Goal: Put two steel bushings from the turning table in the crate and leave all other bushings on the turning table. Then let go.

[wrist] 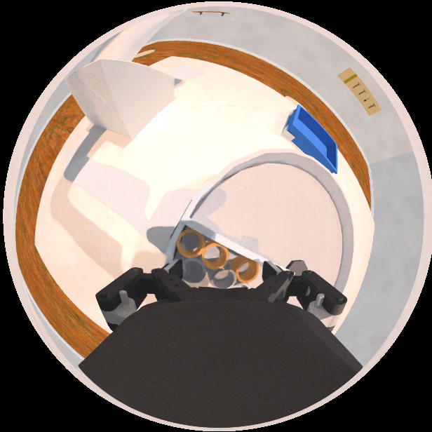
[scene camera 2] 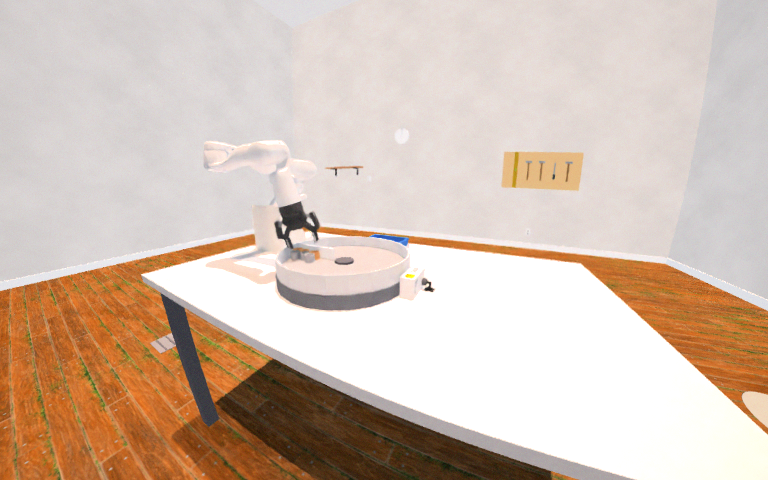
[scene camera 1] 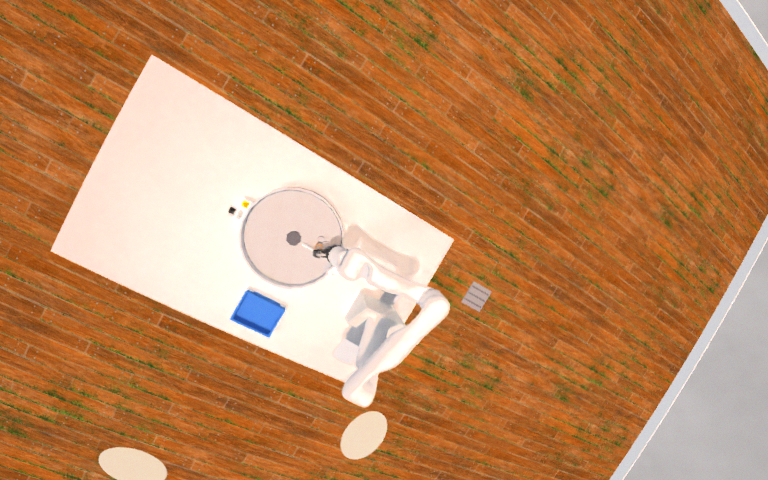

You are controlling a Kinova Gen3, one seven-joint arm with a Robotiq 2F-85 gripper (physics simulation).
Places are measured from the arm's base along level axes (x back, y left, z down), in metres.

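Pixels of known places: gripper, between the fingertips: point(scene camera 2: 303, 245); arm's base, origin of its link: point(scene camera 2: 275, 214) point(scene camera 1: 377, 321).
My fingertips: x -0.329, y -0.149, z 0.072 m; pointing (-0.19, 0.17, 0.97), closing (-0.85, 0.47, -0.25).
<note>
Ahead of a thing's pixels: the offset from my fingertips to its top centre. Level surfaces: height alone.
The round turning table point(scene camera 1: 271, 220) point(scene camera 2: 339, 281) point(wrist: 280, 200) has a white divider bar point(wrist: 240, 243). Beside the bar, near the rim, three copper-coloured bushings stand in a row, one point(wrist: 180, 243) at the left end. Grey steel bushings stand on the nearer side of that row in the wrist view, one point(wrist: 193, 270) at left and another point(wrist: 212, 278) towards the middle; the gripper's body partly hides this side. My gripper point(scene camera 1: 320, 250) point(scene camera 2: 303, 242) point(wrist: 222, 269) is wide open and empty above the bushings. The blue crate {dx -0.111, dy +0.405, dz +0.047 m} point(scene camera 1: 258, 312) point(scene camera 2: 390, 240) point(wrist: 315, 135) shows no bushing inside.
The turning table's raised rim surrounds the bushings. A white control box {dx -0.380, dy +0.038, dz +0.039 m} point(scene camera 2: 411, 283) with a dark knob stands against its outside. The pale robot base point(scene camera 2: 265, 226) point(wrist: 125, 95) stands near the turning table. The crate stands near the edge of the white table {dz +0.097 m} point(scene camera 1: 169, 141).
</note>
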